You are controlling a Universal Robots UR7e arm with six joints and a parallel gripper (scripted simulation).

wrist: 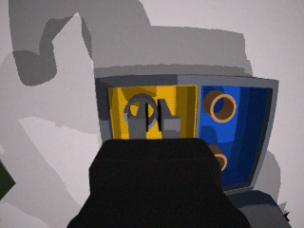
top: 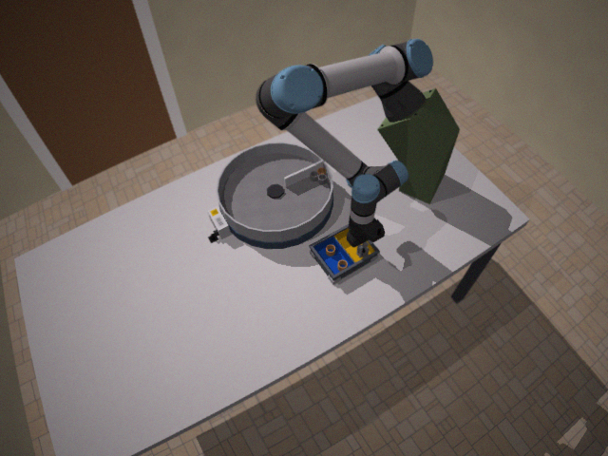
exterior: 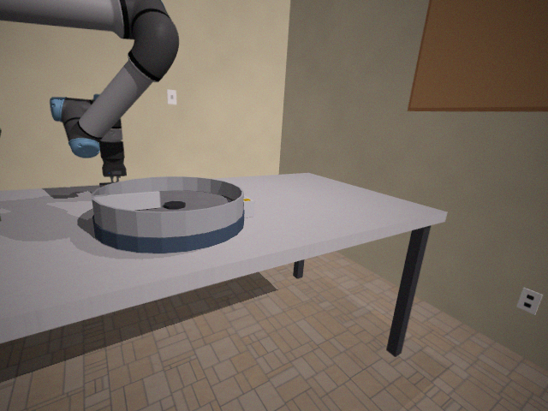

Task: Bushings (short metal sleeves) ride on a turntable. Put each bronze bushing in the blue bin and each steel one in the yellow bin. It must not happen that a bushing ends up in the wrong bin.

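Right now my hand is 40 mm short of the blue bin, 50 mm to the left of it and 20 mm above it. Round my hand: grey turntable 50 mm ahead, 390 mm to the right, 10 mm above.
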